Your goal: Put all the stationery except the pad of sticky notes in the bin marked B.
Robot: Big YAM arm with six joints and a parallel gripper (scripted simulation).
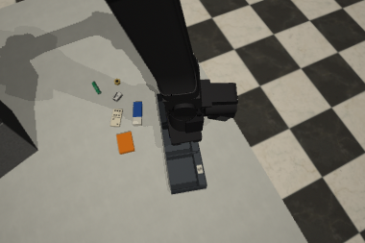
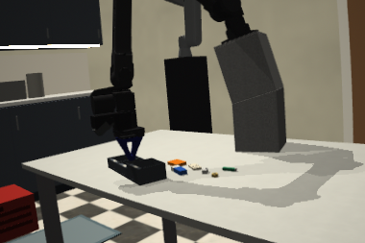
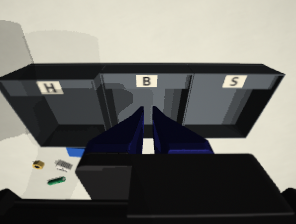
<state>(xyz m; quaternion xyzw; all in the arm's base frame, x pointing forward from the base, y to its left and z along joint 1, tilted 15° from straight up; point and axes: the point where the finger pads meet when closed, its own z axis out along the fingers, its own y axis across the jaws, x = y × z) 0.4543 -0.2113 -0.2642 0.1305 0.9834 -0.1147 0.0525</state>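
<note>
My hand is 30 mm above the dark bin and 10 mm past it. Round my hand: eraser 120 mm to the left, 80 mm behind, 40 mm below; domino 140 mm to the left, 130 mm behind, 40 mm below; orange sticky-note pad 130 mm behind, 60 mm to the left, 40 mm below.
</note>
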